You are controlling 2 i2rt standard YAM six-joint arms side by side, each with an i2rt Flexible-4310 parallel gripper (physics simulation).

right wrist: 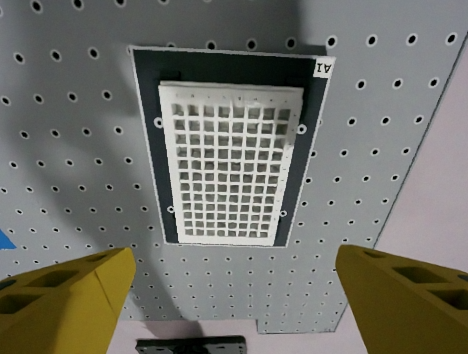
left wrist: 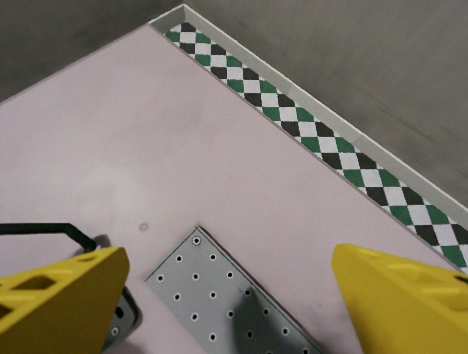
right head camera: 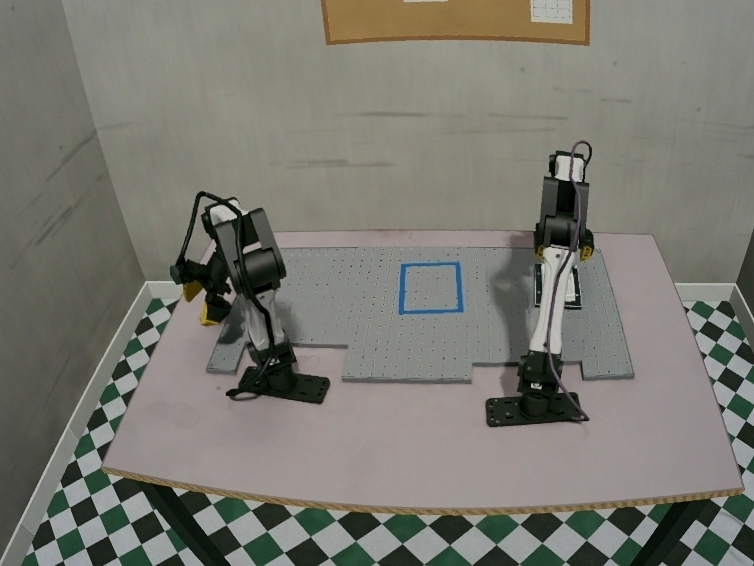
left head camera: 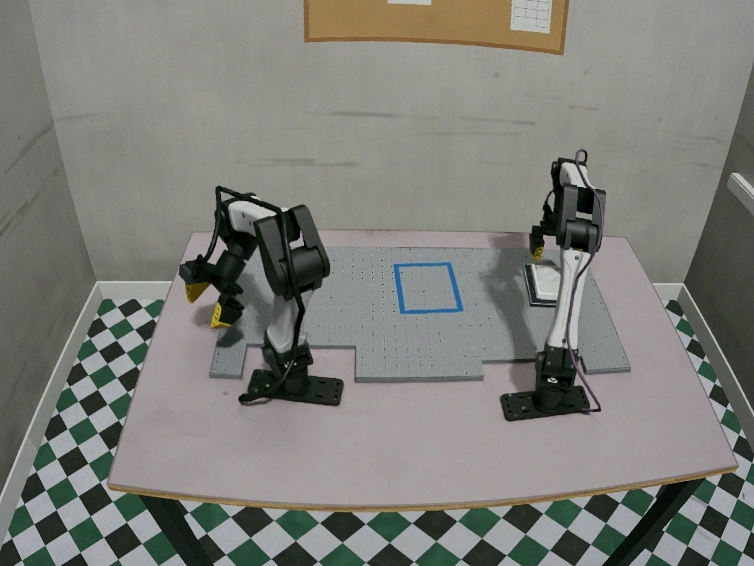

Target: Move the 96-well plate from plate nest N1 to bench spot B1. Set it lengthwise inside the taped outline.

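Places are measured from the left arm's base along level axes (x down, y ahead, z right), in millimetres.
Where they show: left gripper, between the fingertips: (left wrist: 231, 254) (right head camera: 194, 313) (left head camera: 201, 315); right gripper, between the fingertips: (right wrist: 234, 256) (left head camera: 555, 261); left arm's base, origin of its link: (right head camera: 283, 386) (left head camera: 295, 388); right arm's base, origin of its link: (right wrist: 193, 346) (right head camera: 534, 411) (left head camera: 545, 404).
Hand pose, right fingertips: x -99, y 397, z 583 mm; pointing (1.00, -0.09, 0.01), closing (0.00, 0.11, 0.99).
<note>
Each offset is from my right fingertips to the top centre of the thing. "pt": to the spot under its first point. Level surfaces: height alone.
The white 96-well plate {dx +60, dy +2, dz -4 mm} (left head camera: 546, 282) (right wrist: 231, 165) lies in the dark plate nest N1 {dx +70, dy +2, dz -4 mm} (left head camera: 538, 302) (right wrist: 155, 165) at the right of the pegboard; the right arm partly hides both in the head camera views. The blue taped outline {pt dx +86, dy -63, dz -394 mm} (left head camera: 398, 291) (right head camera: 401, 289) of B1 is near the middle of the board, with no plate inside it. My right gripper (right head camera: 565, 252) (right wrist: 234, 256) is open and empty, above the nest toward its back end, with fingers apart wider than the plate. My left gripper (left head camera: 204, 307) (right head camera: 197, 307) (left wrist: 231, 254) is open and empty over the table's left side.
The grey pegboard {dx +86 mm} (left head camera: 420, 359) (right head camera: 408, 362) (left wrist: 196, 295) lies on the pink table {dx +99 mm} (left head camera: 414, 444) (right head camera: 401, 450), with notches in its front edge around both arm bases. The left arm base (left head camera: 295, 386) and right arm base (left head camera: 545, 402) stand at the front. A wall rises behind the table.
</note>
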